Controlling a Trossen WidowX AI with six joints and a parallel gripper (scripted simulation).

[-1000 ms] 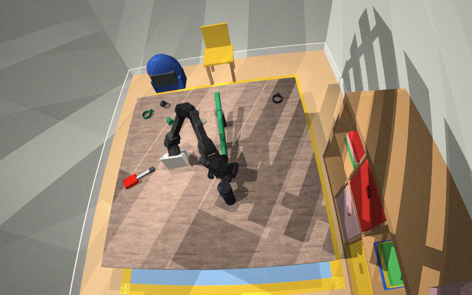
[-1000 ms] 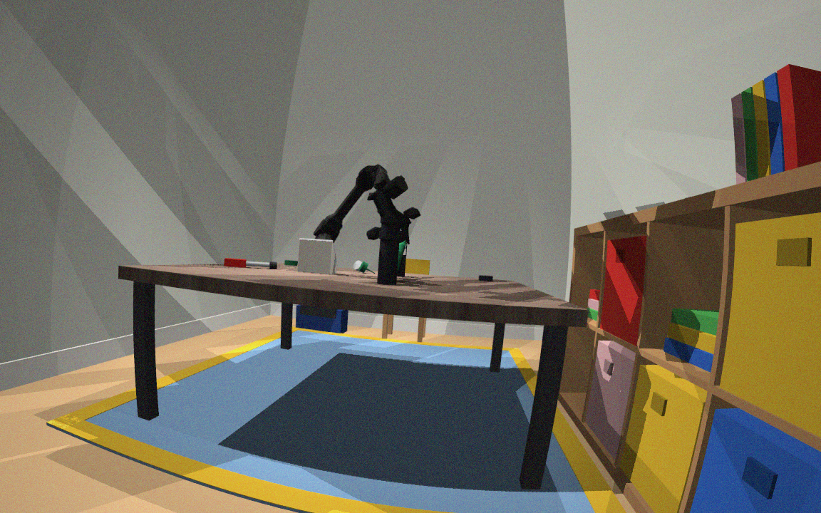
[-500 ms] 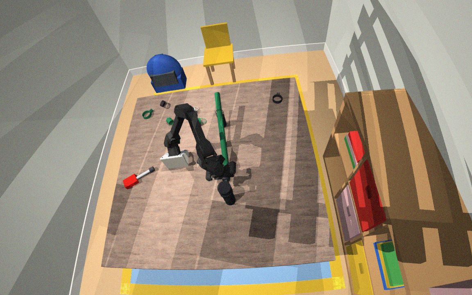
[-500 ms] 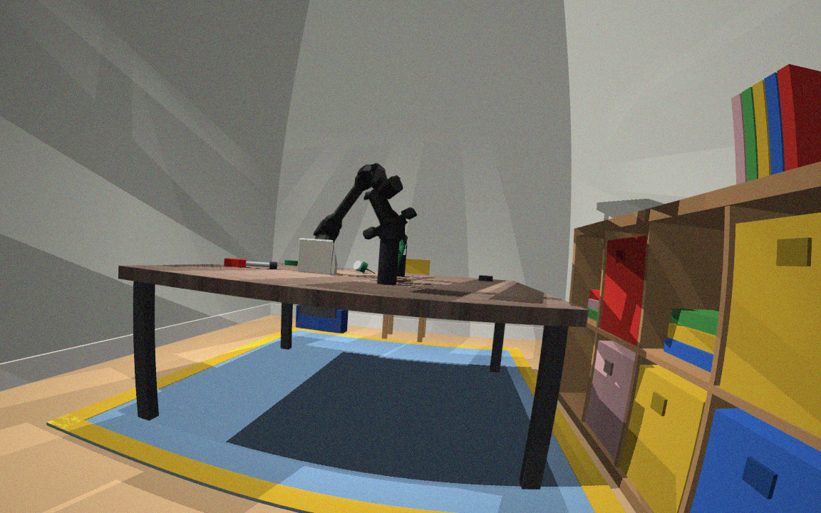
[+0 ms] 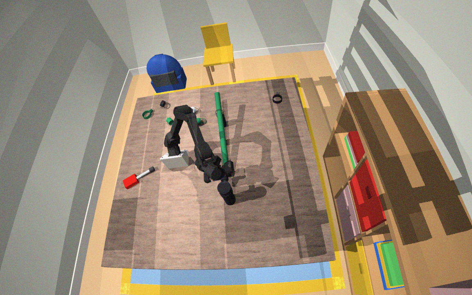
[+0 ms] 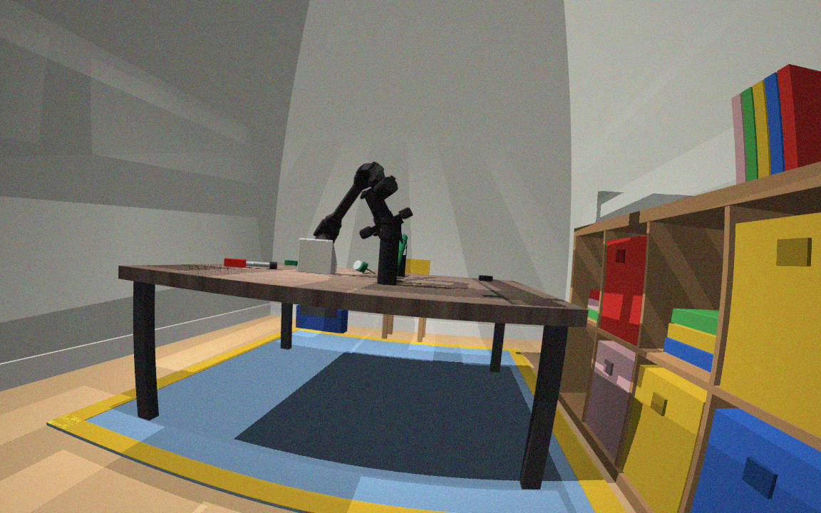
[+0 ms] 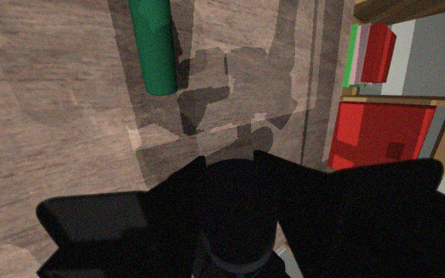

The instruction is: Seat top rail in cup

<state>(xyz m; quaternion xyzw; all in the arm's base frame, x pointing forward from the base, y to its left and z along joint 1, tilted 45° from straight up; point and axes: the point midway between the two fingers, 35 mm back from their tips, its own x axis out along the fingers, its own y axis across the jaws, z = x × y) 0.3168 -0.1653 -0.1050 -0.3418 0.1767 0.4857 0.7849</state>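
Now: the dark rail-end cup 30 mm to the right of my gripper tip, 30 mm above it and 20 mm behind it. Round my gripper tip: red-handled tool 590 mm behind, 110 mm to the left, 110 mm below; white cap 610 mm to the left, 250 mm behind, 110 mm below.
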